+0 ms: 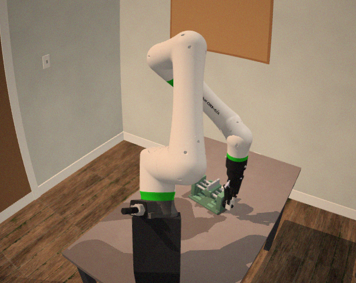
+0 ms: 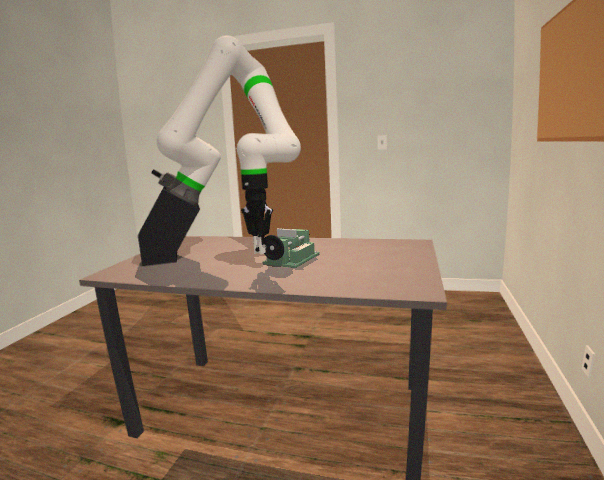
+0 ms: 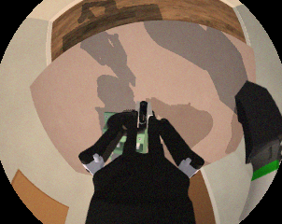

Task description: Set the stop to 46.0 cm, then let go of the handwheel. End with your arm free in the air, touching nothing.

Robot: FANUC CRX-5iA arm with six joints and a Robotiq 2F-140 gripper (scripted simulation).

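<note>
My gripper is now 1 cm short of the black handwheel, 2 cm to the right of it and 2 cm above it. Also, from my hand: green stop fixture 5 cm ahead, 14 cm to the left.
</note>
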